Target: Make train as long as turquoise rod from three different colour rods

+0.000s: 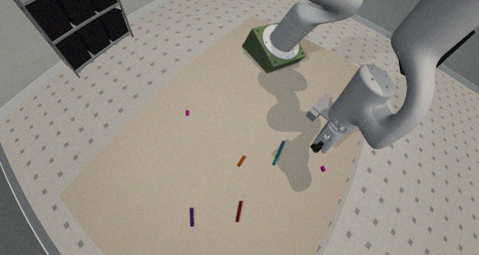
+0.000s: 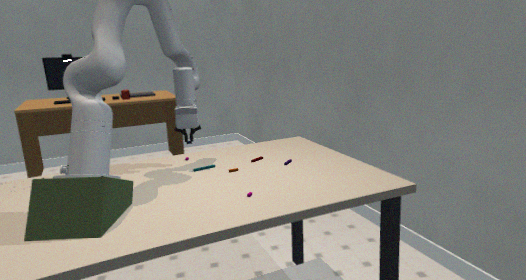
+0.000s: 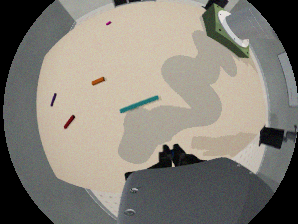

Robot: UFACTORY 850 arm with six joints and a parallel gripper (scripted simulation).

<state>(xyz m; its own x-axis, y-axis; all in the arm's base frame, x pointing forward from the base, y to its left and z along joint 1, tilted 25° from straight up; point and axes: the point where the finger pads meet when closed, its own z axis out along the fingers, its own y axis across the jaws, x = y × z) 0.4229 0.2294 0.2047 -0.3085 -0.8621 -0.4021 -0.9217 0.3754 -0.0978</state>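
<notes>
My hand is 120 mm above the turquoise rod, 100 mm to the left of it and 30 mm short of it. The rest, counted from my hand: red rod: 280 mm ahead, 130 mm to the right, 120 mm below; then orange rod: 200 mm to the right, 120 mm below, 120 mm ahead; then blue rod: 20 mm below.
</notes>
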